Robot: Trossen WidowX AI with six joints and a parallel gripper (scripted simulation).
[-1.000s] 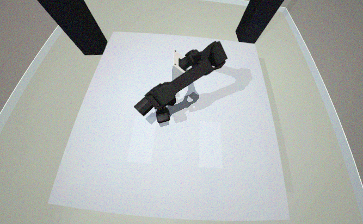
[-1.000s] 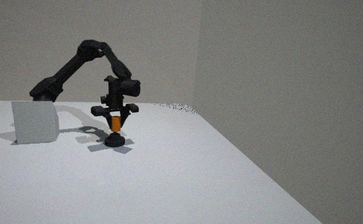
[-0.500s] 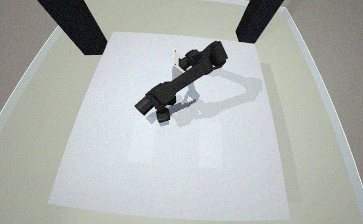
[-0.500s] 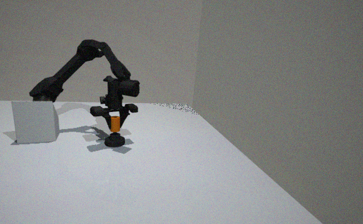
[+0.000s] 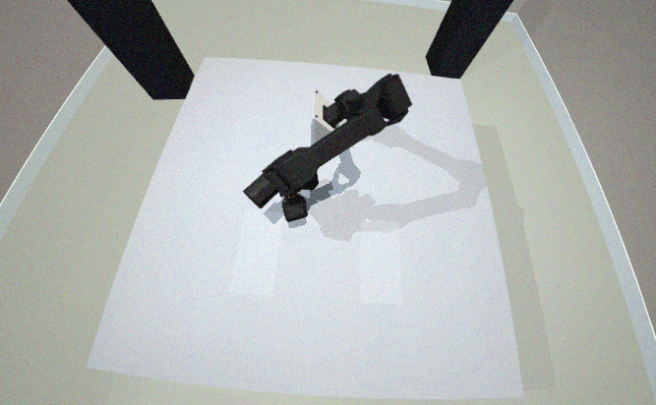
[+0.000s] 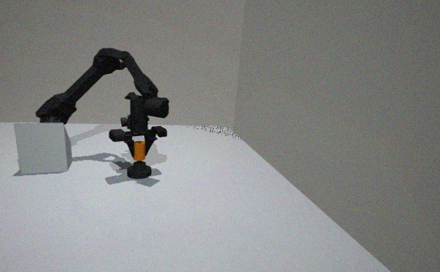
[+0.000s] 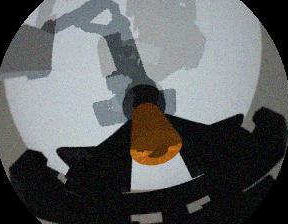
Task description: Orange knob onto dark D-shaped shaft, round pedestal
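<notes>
Right now my gripper tip is 20 mm below the orange knob. Round my gripper tip: round black pedestal (40 mm below).
</notes>
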